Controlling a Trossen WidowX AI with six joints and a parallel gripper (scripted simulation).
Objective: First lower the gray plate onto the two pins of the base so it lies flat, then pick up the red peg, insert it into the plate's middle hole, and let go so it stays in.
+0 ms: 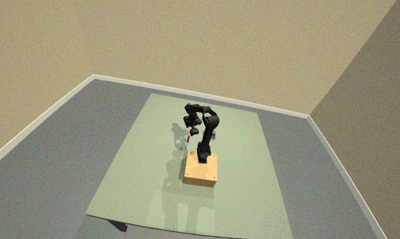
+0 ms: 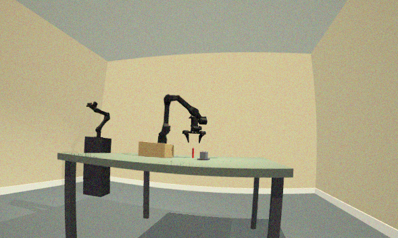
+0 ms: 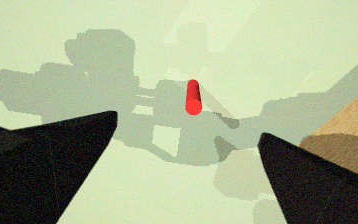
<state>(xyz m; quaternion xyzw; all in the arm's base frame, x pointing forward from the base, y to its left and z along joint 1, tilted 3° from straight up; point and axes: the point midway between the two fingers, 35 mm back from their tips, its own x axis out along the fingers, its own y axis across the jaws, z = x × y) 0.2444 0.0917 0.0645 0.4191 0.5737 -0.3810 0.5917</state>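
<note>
My gripper tip is now 80 mm above the red peg. Round my gripper tip: gray base: 200 mm to the right, 110 mm below, 90 mm ahead; then gray plate: 200 mm to the right, 90 mm ahead, 80 mm below.
</note>
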